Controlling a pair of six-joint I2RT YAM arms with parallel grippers.
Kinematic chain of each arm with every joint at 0, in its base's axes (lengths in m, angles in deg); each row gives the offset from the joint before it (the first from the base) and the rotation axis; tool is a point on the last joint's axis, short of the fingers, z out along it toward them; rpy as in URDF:
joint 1: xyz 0 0 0.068 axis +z
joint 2: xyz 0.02 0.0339 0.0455 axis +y
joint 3: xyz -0.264 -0.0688 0 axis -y
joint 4: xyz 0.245 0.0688 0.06 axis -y
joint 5: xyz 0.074 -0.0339 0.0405 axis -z
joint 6: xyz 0.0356 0 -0.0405 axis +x
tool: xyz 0 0 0 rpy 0 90 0
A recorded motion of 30 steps. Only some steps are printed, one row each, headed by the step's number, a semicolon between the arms.
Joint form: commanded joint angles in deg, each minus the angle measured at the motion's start. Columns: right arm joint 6, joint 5, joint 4, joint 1, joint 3, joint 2; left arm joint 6, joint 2, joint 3, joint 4, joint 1, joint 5.
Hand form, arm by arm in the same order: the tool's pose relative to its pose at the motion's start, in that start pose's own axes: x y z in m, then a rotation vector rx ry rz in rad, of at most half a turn. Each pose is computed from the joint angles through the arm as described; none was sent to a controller.
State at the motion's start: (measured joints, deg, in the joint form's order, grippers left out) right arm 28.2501 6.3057 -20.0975 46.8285 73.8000 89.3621; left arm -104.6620 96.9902 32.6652 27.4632 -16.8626 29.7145
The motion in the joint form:
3: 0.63 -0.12 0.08 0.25 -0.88 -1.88; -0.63 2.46 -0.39 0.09 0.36 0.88
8: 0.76 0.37 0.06 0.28 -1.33 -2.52; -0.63 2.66 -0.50 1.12 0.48 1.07
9: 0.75 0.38 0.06 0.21 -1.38 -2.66; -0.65 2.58 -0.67 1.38 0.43 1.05
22: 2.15 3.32 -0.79 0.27 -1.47 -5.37; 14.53 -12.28 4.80 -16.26 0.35 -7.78
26: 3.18 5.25 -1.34 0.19 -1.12 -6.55; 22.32 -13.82 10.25 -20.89 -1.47 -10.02
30: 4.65 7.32 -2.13 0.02 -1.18 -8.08; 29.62 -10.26 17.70 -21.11 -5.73 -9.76
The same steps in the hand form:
3: -0.0001 0.0007 -0.0095 -0.0141 -0.0140 0.0106; -0.0072 0.0102 0.0048 -0.0410 -0.0002 -0.0386
8: 0.0004 -0.0001 -0.0123 -0.0084 -0.0205 0.0129; -0.0077 0.0096 0.0050 -0.0303 0.0044 -0.0334
9: 0.0001 -0.0005 -0.0130 -0.0081 -0.0223 0.0136; -0.0073 0.0099 0.0047 -0.0282 0.0053 -0.0318
22: -0.0055 -0.0012 -0.0295 0.0206 -0.0737 0.0424; 0.0234 -0.0383 -0.0350 0.0326 -0.1380 0.2561
26: -0.0098 -0.0019 -0.0378 0.0418 -0.1057 0.0647; 0.0422 -0.0643 -0.0386 0.0540 -0.1520 0.4254
30: -0.0126 -0.0041 -0.0471 0.0680 -0.1355 0.0952; 0.0690 -0.0914 -0.0209 0.0864 -0.0882 0.6165

